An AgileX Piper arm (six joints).
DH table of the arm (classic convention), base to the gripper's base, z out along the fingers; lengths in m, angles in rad. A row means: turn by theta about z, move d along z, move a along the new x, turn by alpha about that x. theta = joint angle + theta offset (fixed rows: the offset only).
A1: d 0.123  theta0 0  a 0  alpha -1.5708
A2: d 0  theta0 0.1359  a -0.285  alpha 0
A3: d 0  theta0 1.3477  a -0.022  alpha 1.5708
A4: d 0.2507  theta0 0  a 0  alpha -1.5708
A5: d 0  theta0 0  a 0  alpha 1.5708
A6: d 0.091  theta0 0  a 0  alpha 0
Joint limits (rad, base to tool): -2.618..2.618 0..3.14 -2.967..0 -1.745..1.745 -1.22..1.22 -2.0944..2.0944
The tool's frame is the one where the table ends.
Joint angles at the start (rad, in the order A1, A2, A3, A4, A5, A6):
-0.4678 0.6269 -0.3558 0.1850 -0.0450 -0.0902
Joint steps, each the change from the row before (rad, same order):
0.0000 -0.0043 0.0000 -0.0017 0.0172 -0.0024
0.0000 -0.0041 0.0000 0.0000 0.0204 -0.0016
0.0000 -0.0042 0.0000 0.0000 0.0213 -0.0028
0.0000 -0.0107 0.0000 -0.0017 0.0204 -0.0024
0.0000 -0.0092 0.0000 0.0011 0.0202 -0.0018
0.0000 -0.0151 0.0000 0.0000 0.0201 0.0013
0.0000 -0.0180 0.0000 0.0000 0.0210 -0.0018
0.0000 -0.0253 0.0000 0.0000 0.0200 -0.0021
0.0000 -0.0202 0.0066 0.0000 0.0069 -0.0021
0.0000 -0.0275 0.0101 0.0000 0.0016 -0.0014
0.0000 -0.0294 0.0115 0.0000 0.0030 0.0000
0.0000 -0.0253 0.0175 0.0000 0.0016 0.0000
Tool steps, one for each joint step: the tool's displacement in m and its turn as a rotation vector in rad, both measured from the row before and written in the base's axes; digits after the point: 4 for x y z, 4 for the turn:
-0.0007 0.0007 -0.0009 0.0026 0.0128 0.0038
-0.0007 0.0007 -0.0013 0.0064 0.0147 0.0039
-0.0007 0.0008 -0.0013 0.0057 0.0159 0.0043
-0.0017 0.0012 -0.0004 0.0012 0.0099 0.0044
-0.0014 0.0011 -0.0006 0.0047 0.0096 0.0038
-0.0023 0.0015 0.0002 0.0037 0.0034 0.0033
-0.0027 0.0018 0.0004 0.0000 0.0029 0.0042
-0.0037 0.0023 0.0013 -0.0040 -0.0043 0.0041
-0.0030 0.0016 -0.0005 -0.0048 -0.0052 0.0017
-0.0040 0.0020 -0.0005 -0.0084 -0.0135 0.0006
-0.0042 0.0022 -0.0010 -0.0067 -0.0134 0.0005
-0.0035 0.0018 -0.0035 -0.0028 -0.0056 0.0003

